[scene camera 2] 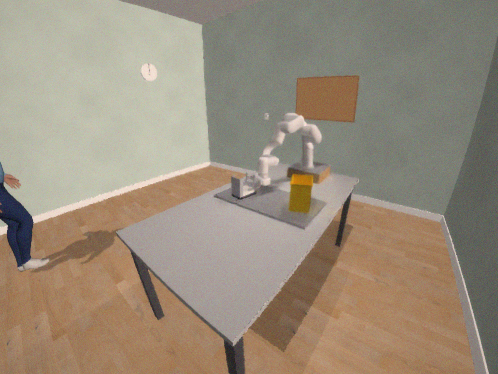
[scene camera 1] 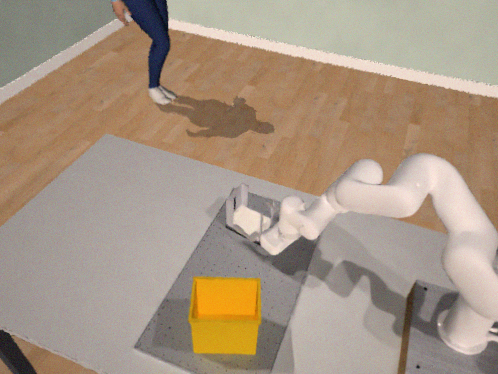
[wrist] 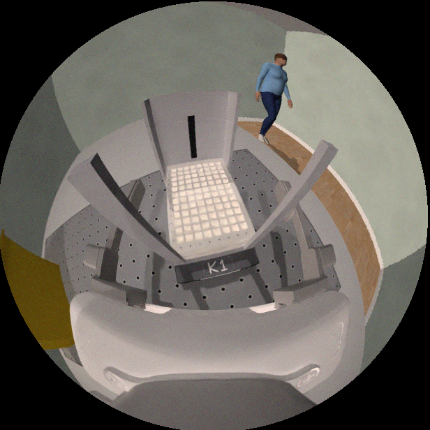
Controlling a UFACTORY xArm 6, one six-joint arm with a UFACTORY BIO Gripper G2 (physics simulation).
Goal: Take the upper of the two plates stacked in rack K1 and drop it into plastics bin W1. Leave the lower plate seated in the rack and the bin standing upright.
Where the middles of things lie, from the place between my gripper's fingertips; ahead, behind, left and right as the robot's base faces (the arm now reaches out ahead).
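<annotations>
You'd find the rack K1 [wrist: 192, 271] 60 mm below my hand, 10 mm behind it and 10 mm to the left of it. The yellow plastics bin W1 [scene camera 1: 225, 313] is 410 mm to the left of my hand, and it's 30 mm behind the hand and 30 mm above it.
</annotations>
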